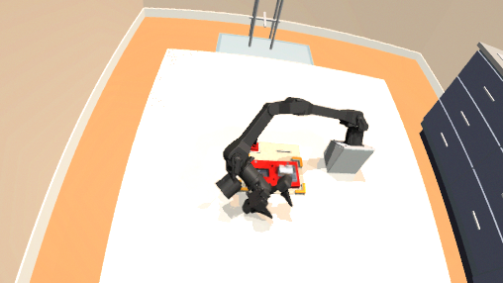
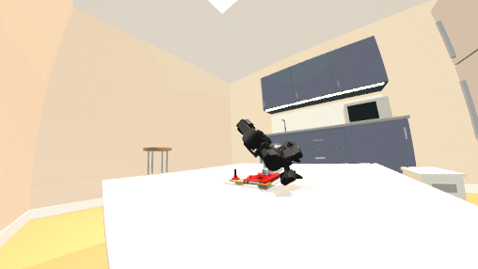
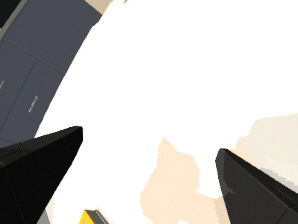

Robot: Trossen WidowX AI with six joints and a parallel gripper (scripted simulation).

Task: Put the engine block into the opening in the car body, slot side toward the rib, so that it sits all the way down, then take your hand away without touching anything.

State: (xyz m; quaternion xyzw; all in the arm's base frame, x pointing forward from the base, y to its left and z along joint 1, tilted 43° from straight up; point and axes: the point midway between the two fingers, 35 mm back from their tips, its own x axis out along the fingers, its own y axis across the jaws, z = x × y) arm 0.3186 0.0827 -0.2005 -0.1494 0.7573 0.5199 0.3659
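My gripper tip is 18 cm to the left of the grey engine block, 4 cm past it and 2 cm above it.
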